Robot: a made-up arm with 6 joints.
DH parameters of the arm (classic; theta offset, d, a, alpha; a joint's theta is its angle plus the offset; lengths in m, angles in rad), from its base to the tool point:
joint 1: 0 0.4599 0 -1.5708
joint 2: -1.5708 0 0.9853 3.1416
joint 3: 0 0 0 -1.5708
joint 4: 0 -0.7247 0 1.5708
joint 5: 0 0.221 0 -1.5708
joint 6: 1.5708 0 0 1.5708
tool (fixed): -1.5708 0 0 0
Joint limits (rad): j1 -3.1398..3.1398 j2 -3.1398..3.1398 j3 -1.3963..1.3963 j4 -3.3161..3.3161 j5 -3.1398..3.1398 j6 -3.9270..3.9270
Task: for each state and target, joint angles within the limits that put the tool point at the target. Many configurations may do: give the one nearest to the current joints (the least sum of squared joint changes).
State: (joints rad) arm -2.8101 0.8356 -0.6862 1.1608 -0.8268 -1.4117
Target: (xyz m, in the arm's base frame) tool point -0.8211 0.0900 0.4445
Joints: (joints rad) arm -3.1203 0.7512 -0.8834 1.0632 -0.8268 -1.4117
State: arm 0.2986 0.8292 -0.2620 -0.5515 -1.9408 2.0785
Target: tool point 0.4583 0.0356 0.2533
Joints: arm 0.4123 1.2013 -0.8617 -0.8183 -1.9408 2.0785
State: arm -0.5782 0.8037 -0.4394 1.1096 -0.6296 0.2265
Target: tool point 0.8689 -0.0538 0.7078
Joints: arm 0.0251 0.4751 -0.7893 1.2216 -0.6296 0.2265
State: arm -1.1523 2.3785 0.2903 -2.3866 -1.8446 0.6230
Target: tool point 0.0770 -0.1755 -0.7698
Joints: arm -1.5554 2.3467 0.2824 -1.9136 -1.8446 0.6230
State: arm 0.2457 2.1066 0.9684 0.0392 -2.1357 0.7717
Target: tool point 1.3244 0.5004 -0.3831
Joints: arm 0.5179 1.8560 0.9499 0.0343 -2.1357 0.7717
